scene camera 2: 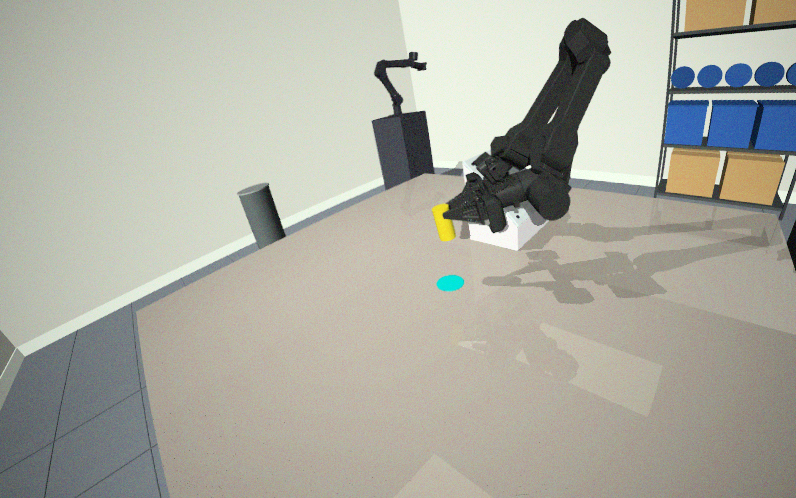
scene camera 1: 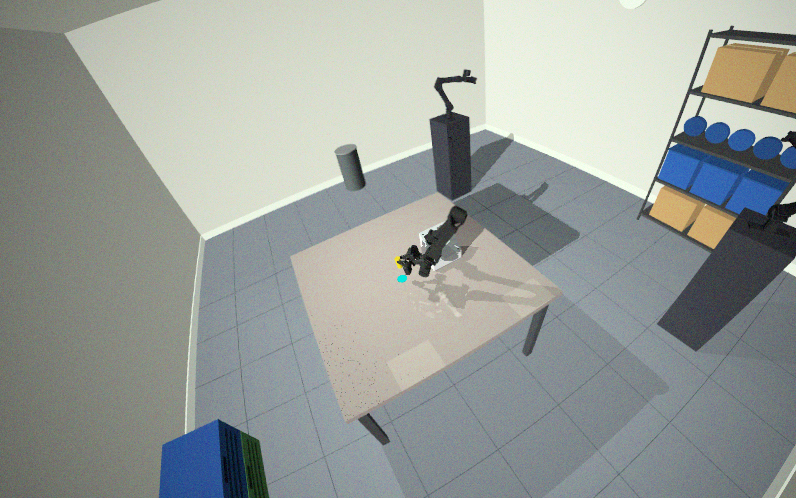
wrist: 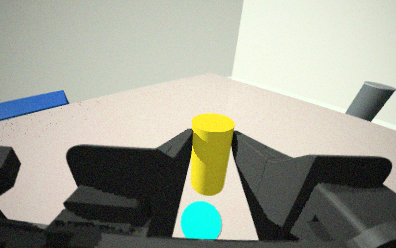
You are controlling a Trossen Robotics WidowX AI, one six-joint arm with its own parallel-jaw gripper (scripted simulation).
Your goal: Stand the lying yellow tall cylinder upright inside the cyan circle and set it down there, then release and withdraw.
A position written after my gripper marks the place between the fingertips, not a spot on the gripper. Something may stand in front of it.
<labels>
My gripper (scene camera 2: 441, 213) holds a yellow tall cylinder (wrist: 212, 133).
</labels>
